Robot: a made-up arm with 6 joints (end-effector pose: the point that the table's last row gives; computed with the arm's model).
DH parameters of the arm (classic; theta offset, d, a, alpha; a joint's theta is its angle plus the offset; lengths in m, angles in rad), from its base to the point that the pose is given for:
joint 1: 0 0.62 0.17 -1.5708
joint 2: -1.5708 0 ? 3.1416
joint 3: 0 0 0.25 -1.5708
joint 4: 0 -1.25 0 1.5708
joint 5: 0 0 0 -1.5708
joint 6: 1.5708 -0.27 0 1.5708
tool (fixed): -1.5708 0 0 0
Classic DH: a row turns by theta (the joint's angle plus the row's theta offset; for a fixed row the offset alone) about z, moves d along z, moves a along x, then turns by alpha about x.
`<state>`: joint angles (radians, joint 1 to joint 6).
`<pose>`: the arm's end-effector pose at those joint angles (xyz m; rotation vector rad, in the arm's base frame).
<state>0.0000 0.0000 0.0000 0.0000 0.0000 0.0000</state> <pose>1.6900 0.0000 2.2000 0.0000 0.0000 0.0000</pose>
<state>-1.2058 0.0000 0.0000 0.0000 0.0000 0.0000</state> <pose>0.6032 -1.5787 2.2000 0.0000 0.0000 -1.2058</pose>
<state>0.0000 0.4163 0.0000 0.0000 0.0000 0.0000</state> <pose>2.1991 0.0000 1.4504 0.0000 0.4163 0.0000</pose>
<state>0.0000 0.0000 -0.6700 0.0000 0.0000 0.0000</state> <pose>1.5167 0.0000 1.2021 0.0000 0.6700 0.0000</pose>
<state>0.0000 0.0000 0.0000 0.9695 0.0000 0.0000</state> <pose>1.6900 0.0000 2.2000 -0.9695 0.0000 0.0000</pose>
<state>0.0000 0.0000 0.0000 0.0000 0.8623 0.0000</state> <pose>1.5957 0.0000 2.4050 0.0000 -0.8623 0.0000</pose>
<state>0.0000 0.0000 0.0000 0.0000 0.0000 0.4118</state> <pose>1.6900 0.0000 2.2000 -0.4118 0.0000 0.0000</pose>
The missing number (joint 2, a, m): 1.33
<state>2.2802 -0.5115 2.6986 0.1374 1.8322 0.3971</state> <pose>1.0305 -1.2552 1.1918 -1.5539 0.3801 2.2388</pose>
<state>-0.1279 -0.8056 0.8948 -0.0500 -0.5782 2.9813</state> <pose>-1.0720 0.1453 2.9917 -2.5833 -0.0343 -1.6269</pose>
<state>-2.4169 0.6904 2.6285 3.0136 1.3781 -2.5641</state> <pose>-0.3980 -0.3976 2.8649 -0.9589 0.4234 -2.2843</pose>
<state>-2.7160 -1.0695 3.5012 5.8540 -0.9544 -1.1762</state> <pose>1.0814 0.3895 -0.1399 -1.8636 0.3011 0.4820</pose>
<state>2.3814 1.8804 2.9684 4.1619 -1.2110 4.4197</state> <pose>-1.3969 1.0310 1.5835 0.9690 -2.0197 -0.4298</pose>
